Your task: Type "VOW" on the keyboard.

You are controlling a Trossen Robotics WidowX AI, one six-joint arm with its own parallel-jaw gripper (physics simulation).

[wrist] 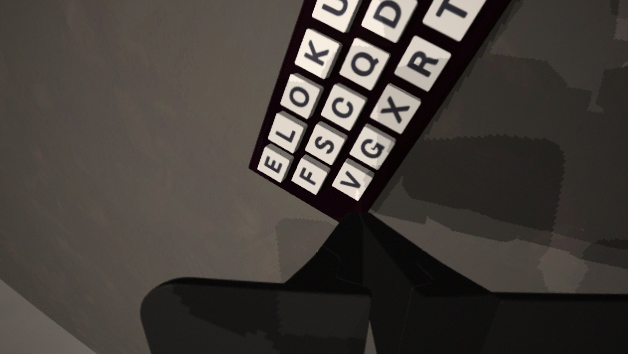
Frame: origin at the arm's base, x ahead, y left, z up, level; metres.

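Where they show: gripper, fingertip midpoint: (356, 223).
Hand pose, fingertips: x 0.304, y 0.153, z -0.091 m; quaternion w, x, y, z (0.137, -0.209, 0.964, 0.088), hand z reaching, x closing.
Note:
Things, the pixels of their top centre, and the offset from my fingertips. "*": a spot on its surface instead. Level surfaces: height alone.
- dark keyboard, surface spot: (320, 204) * 0.016 m ahead, 0.019 m left, 0.023 m down
- V key, middle of its top: (351, 182) 0.009 m ahead, 0.004 m right, 0.018 m down
- O key, middle of its top: (299, 97) 0.045 m ahead, 0.025 m right, 0.018 m down
- L key, middle of its top: (285, 133) 0.045 m ahead, 0.008 m right, 0.018 m down
- K key, middle of its top: (315, 54) 0.045 m ahead, 0.043 m right, 0.018 m down
- G key, middle of its top: (371, 149) 0.010 m ahead, 0.022 m right, 0.018 m down
- F key, middle of its top: (308, 177) 0.027 m ahead, 0.005 m left, 0.018 m down
- grey-brown table, its level: 0.034 m down
A dark keyboard (320, 204) with white letter keys runs from the centre up to the top edge of the wrist view, slanting to the right. The V key (353, 180) is at its near right corner. The O key (301, 96) is in the left row, between the L key (286, 132) and the K key (318, 53). The W key does not show. My black gripper (356, 223) is shut and empty. Its tips appear just below the V key, overlapping the keyboard's near corner in the view; their height above it is hard to tell.
Next to V are the G key (373, 147) and the F key (310, 174). The keyboard stands on a grey-brown table (150, 150), whose edge shows at the lower left. Dark shadows fall on the table to the right of the keyboard.

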